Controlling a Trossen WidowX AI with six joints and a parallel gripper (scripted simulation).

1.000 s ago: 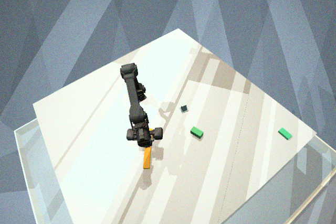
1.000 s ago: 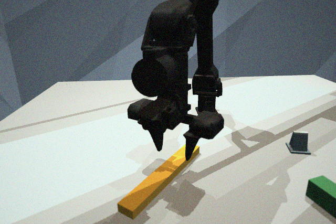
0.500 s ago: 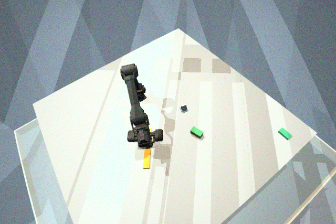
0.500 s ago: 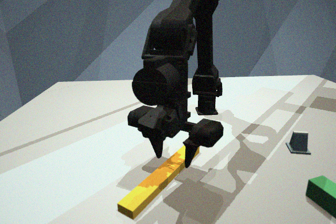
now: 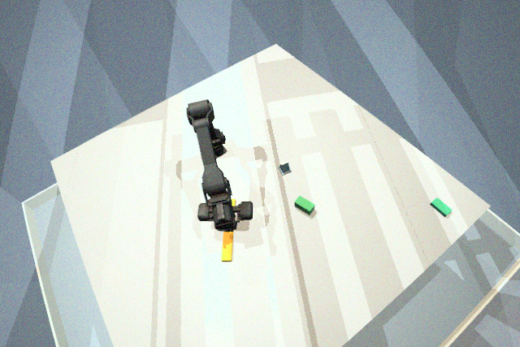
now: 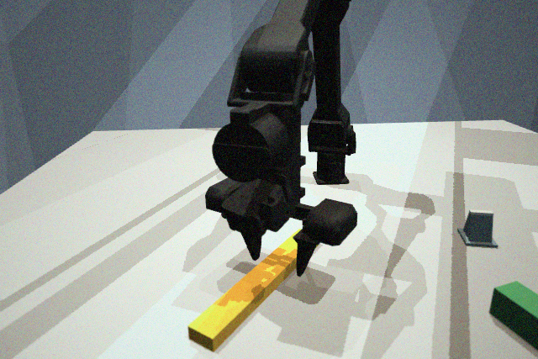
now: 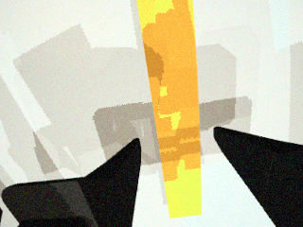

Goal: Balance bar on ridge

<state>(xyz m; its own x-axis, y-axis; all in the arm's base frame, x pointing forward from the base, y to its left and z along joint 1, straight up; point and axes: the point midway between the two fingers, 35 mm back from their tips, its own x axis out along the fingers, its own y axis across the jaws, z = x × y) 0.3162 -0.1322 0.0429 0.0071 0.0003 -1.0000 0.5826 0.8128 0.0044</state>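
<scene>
Right now my gripper tip is 20 mm short of the orange-yellow bar and 20 mm to the left of it.
</scene>
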